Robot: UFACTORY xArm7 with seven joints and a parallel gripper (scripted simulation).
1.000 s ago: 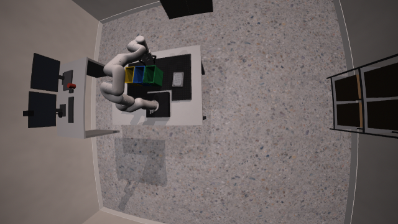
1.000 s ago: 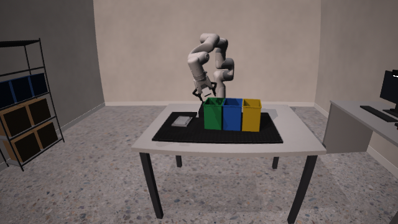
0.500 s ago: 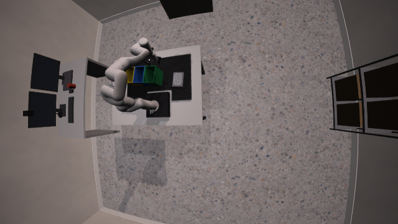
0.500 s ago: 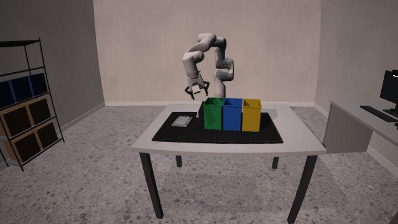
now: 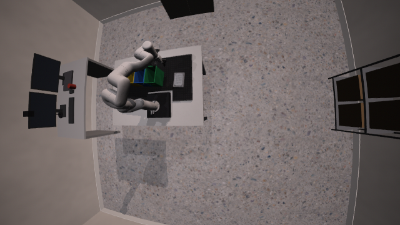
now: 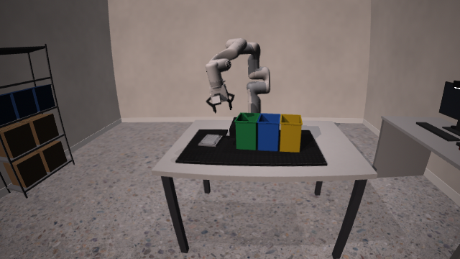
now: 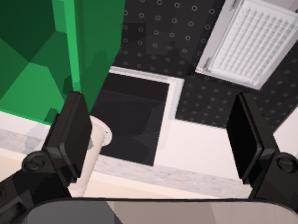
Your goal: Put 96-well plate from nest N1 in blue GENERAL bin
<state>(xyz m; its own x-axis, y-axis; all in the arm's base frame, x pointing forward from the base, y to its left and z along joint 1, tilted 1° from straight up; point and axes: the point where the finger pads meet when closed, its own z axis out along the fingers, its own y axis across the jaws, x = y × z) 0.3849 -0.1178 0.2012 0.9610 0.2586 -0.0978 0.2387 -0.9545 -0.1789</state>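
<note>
Right now my hand is 220 mm above the 96-well plate, 120 mm to the left of it and 60 mm past it. The rest, counted from my hand: green bin 150 mm below, 140 mm to the left, 70 mm behind; grey plate nest 230 mm below, 120 mm to the right, 60 mm behind; blue bin 270 mm to the left, 150 mm below, 70 mm behind.
</note>
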